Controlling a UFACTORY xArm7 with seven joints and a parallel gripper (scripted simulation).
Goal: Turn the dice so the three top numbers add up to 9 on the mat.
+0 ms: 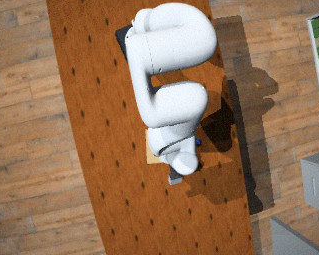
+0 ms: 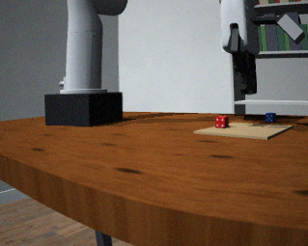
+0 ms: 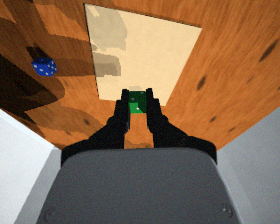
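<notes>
My hand is 8 cm above the tan mat. From my hand the other things lie so: red die (7 cm below, 5 cm behind); then blue die (14 cm to the left, 8 cm below, 3 cm ahead); then green die (1 cm below).
</notes>
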